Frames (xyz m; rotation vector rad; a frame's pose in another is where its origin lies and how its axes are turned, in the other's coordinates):
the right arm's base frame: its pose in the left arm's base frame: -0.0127 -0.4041 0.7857 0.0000 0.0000 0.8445
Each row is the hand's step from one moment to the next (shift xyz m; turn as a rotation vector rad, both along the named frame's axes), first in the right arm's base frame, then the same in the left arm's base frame.
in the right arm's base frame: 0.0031 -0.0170 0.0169 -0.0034 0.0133 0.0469
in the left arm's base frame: 0.0148 -0.0090 0.0169 -0.0122 0.0063 0.0469
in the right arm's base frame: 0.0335 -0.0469 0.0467 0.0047 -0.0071 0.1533
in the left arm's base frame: 0.0573 -0.0061 0.0467 0.0084 -0.0012 0.1533
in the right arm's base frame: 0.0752 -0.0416 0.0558 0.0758 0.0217 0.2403
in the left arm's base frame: 0.0810 0.0286 0.0558 0.0341 0.0711 0.2403
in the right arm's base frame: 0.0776 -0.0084 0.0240 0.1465 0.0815 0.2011
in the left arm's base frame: 0.0578 0.0524 0.0240 0.0364 0.1637 0.2011
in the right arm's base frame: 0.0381 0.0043 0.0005 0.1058 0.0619 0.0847
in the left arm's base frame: 0.0221 0.0313 0.0005 0.0240 0.1202 0.0847
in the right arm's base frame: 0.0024 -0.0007 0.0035 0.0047 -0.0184 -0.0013
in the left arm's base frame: 0.0021 0.0013 0.0035 0.0169 -0.0087 -0.0013
